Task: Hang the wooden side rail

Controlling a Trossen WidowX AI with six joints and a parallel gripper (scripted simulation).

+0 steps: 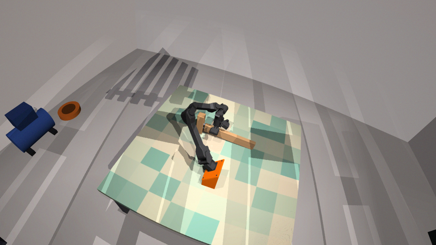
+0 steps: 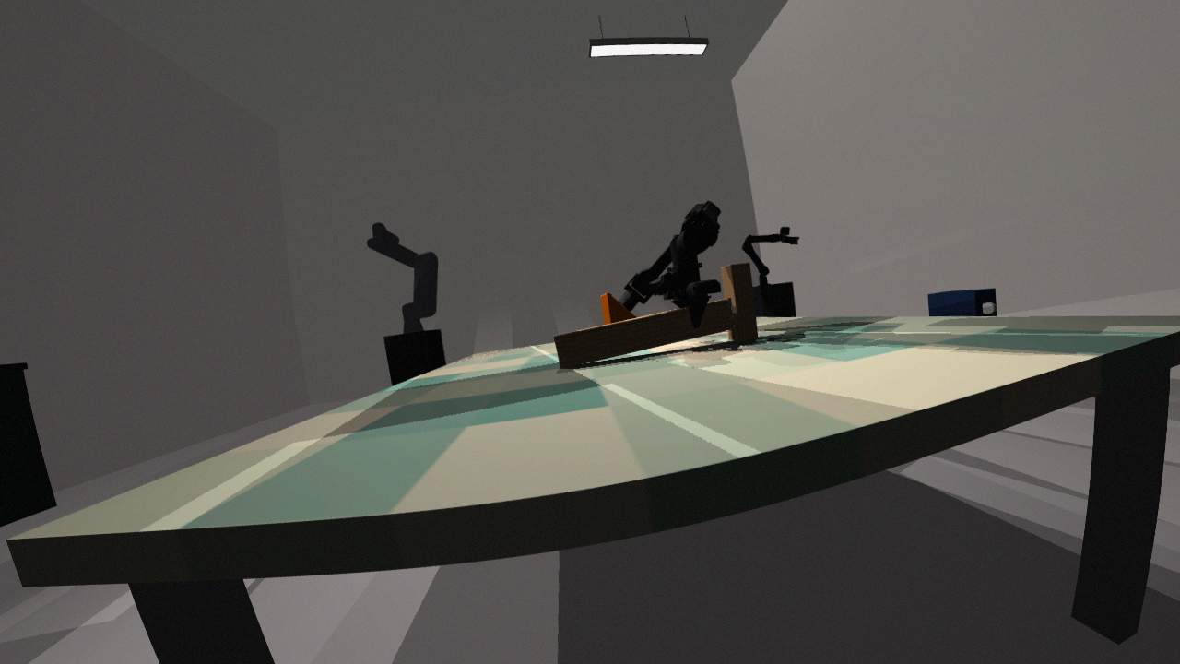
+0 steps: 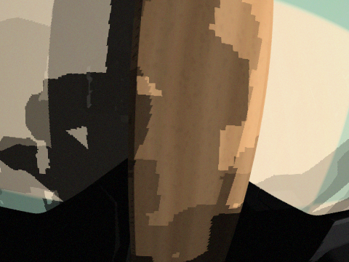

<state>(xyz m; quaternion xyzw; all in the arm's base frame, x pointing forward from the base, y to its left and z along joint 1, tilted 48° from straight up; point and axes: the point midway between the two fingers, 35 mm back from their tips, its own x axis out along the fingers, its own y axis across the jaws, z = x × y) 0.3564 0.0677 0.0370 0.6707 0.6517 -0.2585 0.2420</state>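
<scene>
My gripper tip is now 120 mm to the right of the headboard post and 40 mm below it.
</scene>
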